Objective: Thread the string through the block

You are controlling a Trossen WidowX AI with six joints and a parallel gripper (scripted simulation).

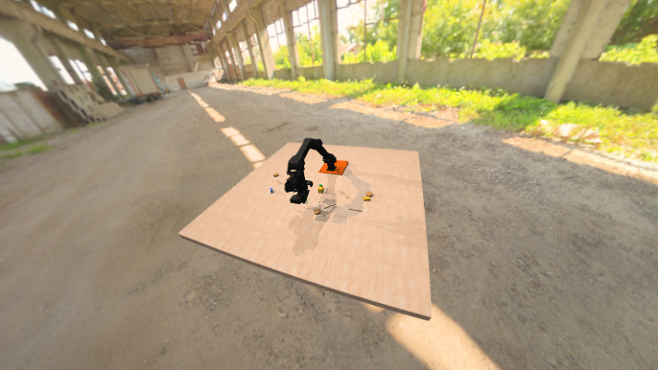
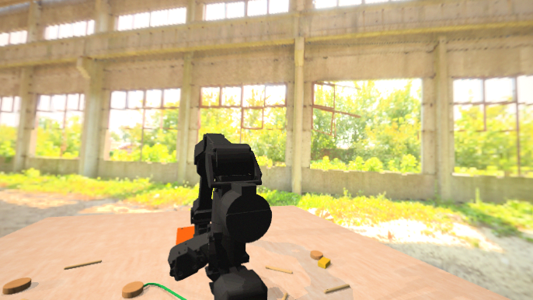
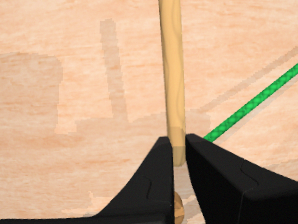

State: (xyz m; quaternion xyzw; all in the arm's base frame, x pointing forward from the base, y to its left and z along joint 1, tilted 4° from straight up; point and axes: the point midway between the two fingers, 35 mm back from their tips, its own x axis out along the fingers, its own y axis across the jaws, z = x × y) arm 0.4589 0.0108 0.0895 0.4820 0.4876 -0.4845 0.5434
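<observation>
My gripper tip is 10 mm to the left of the thin wooden stick. From my gripper tip the other things lie so: small blue piece (310 mm to the right, 90 mm behind, 40 mm below); then small green block (210 mm behind, 30 mm below, 10 mm to the left).
</observation>
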